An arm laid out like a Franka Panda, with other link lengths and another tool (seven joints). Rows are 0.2 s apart.
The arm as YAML. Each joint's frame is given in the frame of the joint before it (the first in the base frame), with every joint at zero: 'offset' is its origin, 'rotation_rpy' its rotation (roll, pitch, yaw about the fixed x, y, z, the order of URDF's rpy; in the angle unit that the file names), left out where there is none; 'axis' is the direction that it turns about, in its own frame. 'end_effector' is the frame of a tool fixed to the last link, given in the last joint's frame.
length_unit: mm
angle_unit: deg
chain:
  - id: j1
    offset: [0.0, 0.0, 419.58]
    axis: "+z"
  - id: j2
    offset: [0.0, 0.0, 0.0]
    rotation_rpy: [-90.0, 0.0, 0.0]
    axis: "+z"
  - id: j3
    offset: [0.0, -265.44, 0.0]
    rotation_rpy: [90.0, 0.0, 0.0]
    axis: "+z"
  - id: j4
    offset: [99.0, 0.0, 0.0]
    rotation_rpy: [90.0, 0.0, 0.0]
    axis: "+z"
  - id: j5
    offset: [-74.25, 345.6, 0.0]
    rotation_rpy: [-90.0, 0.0, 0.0]
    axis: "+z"
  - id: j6
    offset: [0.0, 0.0, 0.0]
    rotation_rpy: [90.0, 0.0, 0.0]
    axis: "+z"
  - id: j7
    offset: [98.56, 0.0, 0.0]
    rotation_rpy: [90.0, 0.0, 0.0]
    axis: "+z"
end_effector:
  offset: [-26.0, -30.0, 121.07]
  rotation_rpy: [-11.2, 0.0, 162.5]
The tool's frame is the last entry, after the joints.
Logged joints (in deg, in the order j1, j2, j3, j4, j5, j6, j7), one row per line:
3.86 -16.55 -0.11 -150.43 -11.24 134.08 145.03
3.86 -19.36 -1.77 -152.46 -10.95 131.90 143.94
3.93 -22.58 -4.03 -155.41 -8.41 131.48 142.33
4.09 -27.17 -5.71 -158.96 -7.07 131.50 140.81
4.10 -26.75 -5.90 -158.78 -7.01 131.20 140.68
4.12 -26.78 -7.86 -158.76 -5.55 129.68 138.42
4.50 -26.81 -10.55 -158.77 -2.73 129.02 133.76
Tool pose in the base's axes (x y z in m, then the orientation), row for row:
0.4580 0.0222 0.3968 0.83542 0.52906 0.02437 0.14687
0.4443 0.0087 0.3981 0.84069 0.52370 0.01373 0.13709
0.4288 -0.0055 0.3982 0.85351 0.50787 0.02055 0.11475
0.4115 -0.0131 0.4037 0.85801 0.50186 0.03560 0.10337
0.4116 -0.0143 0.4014 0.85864 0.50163 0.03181 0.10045
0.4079 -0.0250 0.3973 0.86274 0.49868 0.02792 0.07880
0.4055 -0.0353 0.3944 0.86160 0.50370 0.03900 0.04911
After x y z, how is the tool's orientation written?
As a quaternion, x y z w.
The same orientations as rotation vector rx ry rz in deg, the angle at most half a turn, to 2 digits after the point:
137.76 87.24 4.02
139.39 86.83 2.28
143.33 85.29 3.45
145.04 84.83 6.02
145.39 84.94 5.39
147.96 85.52 4.79
150.42 87.94 6.81

